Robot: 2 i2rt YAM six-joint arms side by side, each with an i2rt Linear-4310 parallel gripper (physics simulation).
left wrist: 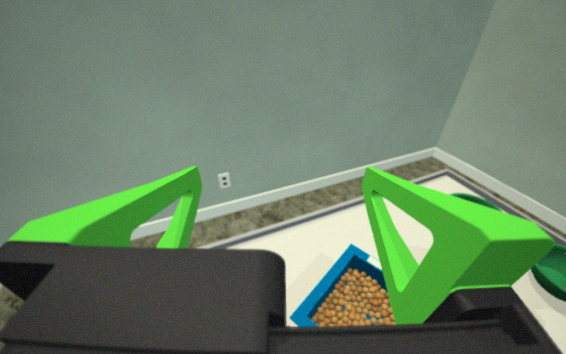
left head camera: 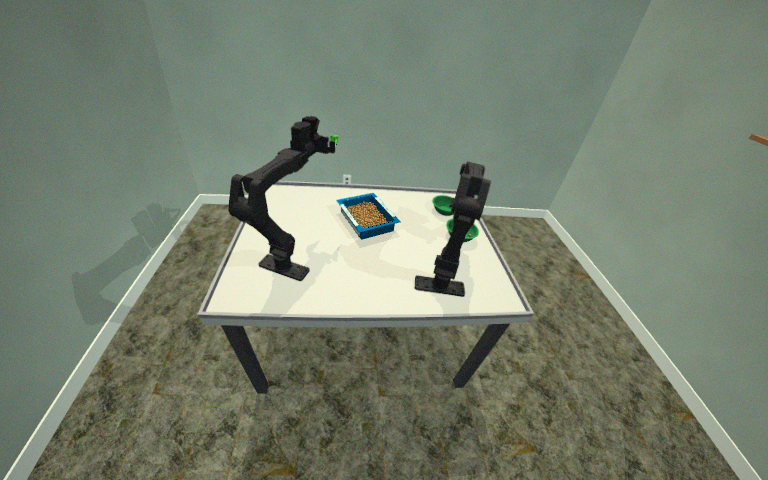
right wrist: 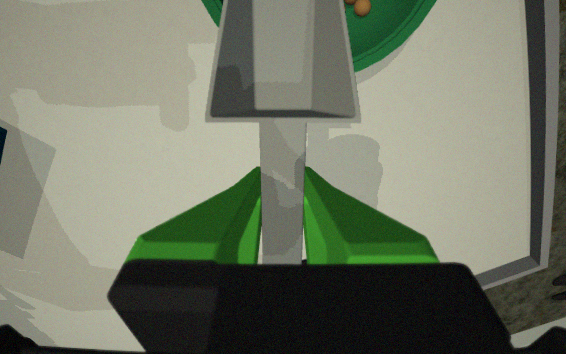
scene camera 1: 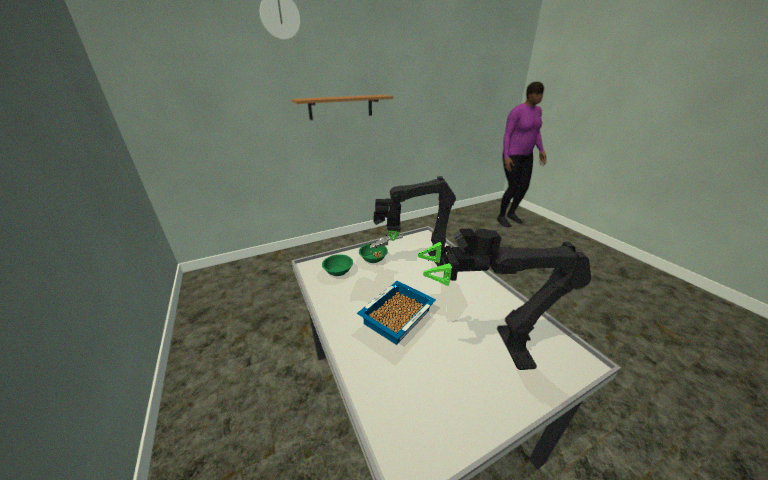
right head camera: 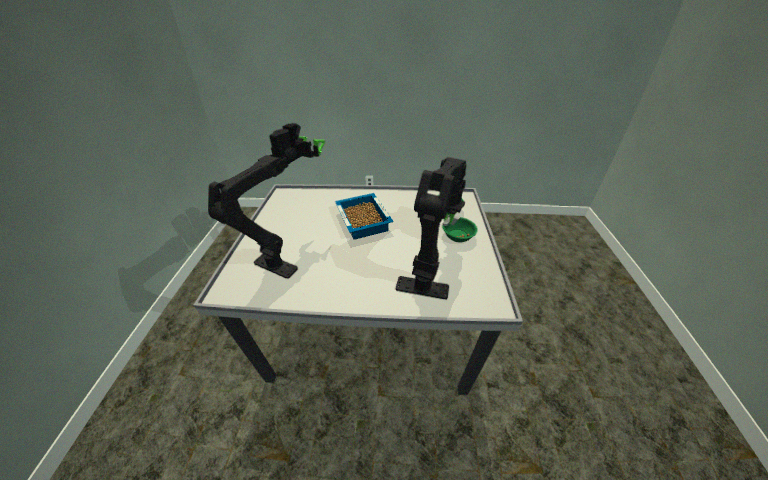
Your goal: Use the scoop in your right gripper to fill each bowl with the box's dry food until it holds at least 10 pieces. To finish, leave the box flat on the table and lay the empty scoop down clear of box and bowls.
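Frame: origin at the left arm's base, x ahead, y left, z up, level; millimetres.
Where they show: left gripper, fingertip midpoint: (left wrist: pixel 282 176) (left head camera: pixel 327 135) (scene camera 1: pixel 420 263) (right head camera: pixel 315 140); right gripper, fingertip midpoint: (right wrist: pixel 282 177) (scene camera 1: pixel 392 239) (right head camera: pixel 448 222); left arm's base, origin of the base link: (left head camera: pixel 283 268) (scene camera 1: pixel 515 346) (right head camera: pixel 275 266); right arm's base, origin of the base link: (left head camera: pixel 439 286) (right head camera: pixel 422 288).
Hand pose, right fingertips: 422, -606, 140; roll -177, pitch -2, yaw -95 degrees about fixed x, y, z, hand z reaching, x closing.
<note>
Things, the pixels of their top centre, and the offset from my right fingertips, as dx, dy, dz. Level surfaces: height alone.
- grey scoop, middle of its top: (right wrist: pixel 286 130) (right head camera: pixel 452 213) (scene camera 1: pixel 386 235) +35, -4, +25
- blue box, middle of its top: (left wrist: pixel 391 324) (scene camera 1: pixel 397 306) (left head camera: pixel 367 210) (right head camera: pixel 362 210) +15, +421, -76
- white table, its level: dz -139
My right gripper (scene camera 1: pixel 393 234) (right wrist: pixel 282 177) is shut on the handle of the grey scoop (scene camera 1: pixel 380 242) (right wrist: pixel 282 60). The scoop's head is over the near green bowl (left head camera: pixel 462 229) (right head camera: pixel 459 229) (scene camera 1: pixel 365 257) (right wrist: pixel 390 30); no pieces show in its visible part, and its front end is cut off in the right wrist view. Several brown pieces lie in that bowl. The other green bowl (left head camera: pixel 443 204) (scene camera 1: pixel 337 264) shows no pieces. The blue box (left head camera: pixel 378 230) (right head camera: pixel 370 230) (scene camera 1: pixel 382 330) (left wrist: pixel 322 282) sits flat, full of pieces. My left gripper (left head camera: pixel 333 142) (scene camera 1: pixel 422 264) (left wrist: pixel 282 176) is open and empty, high above the table.
The white table (left head camera: pixel 362 294) (scene camera 1: pixel 396 407) has a raised grey edge. The right arm hides part of the bowls in the head camera views. A person in a purple top (scene camera 1: pixel 522 129) stands beyond the table. A wooden shelf (scene camera 1: pixel 342 99) is on the wall.
</note>
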